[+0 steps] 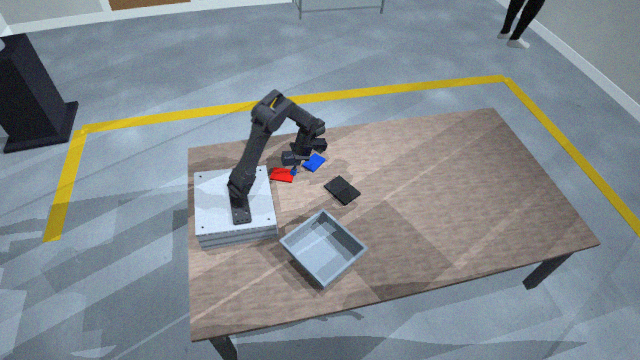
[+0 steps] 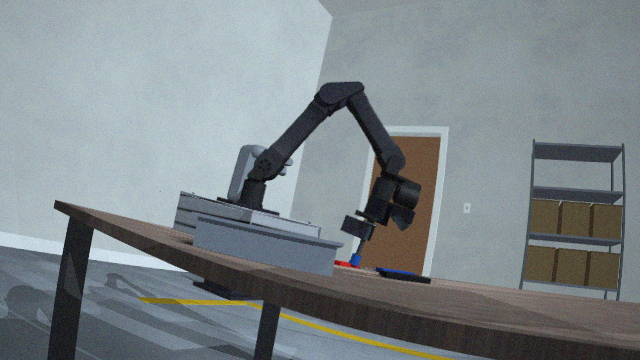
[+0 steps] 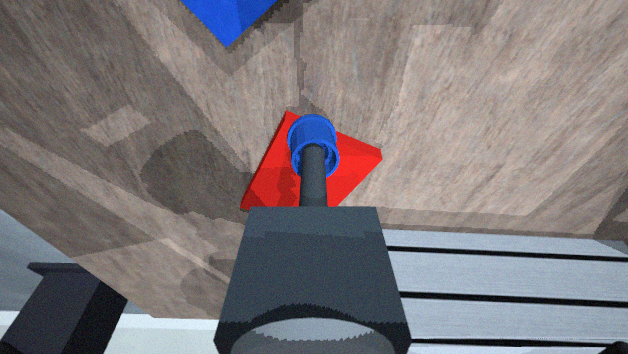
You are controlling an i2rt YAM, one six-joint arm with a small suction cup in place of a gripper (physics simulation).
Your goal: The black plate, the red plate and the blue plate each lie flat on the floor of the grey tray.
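Frame: origin at the arm's base, x back, y right, z up, level; metres.
Seen in the pictures: hand, tool point: (image 1: 293, 173) (image 2: 353, 265) (image 3: 313, 133); arm's base, link origin: (image 1: 239, 202) (image 2: 249, 208).
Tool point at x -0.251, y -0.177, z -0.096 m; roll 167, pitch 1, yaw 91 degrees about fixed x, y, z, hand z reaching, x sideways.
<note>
Offsets run from my tool point to a thing's top centre.
The red plate @(dx +0.047, dy -0.007, dz +0.003 m) (image 1: 279, 174) (image 2: 341, 263) (image 3: 272, 185) lies flat on the wooden table beside the arm's base. My suction cup (image 1: 293, 171) (image 2: 354, 259) (image 3: 312, 138) is pressed down on the far corner of the red plate, which rests on the table. The blue plate @(dx -0.109, dy -0.045, dz +0.004 m) (image 1: 313, 161) (image 2: 393, 271) (image 3: 227, 17) lies flat just beyond it. The black plate @(dx -0.186, dy +0.141, dz +0.004 m) (image 1: 341, 189) lies flat to the right of both. The grey tray @(dx -0.025, dy +0.405, dz +0.044 m) (image 1: 301, 226) (image 2: 263, 246) stands near the table's front edge with nothing in it.
The arm stands on a pale grey plinth (image 1: 214, 210) (image 3: 505, 272) at the table's left side, close to the tray. A shelf rack (image 2: 532, 214) with cardboard boxes stands by the back wall. A yellow line (image 1: 66, 178) marks the floor around the table.
</note>
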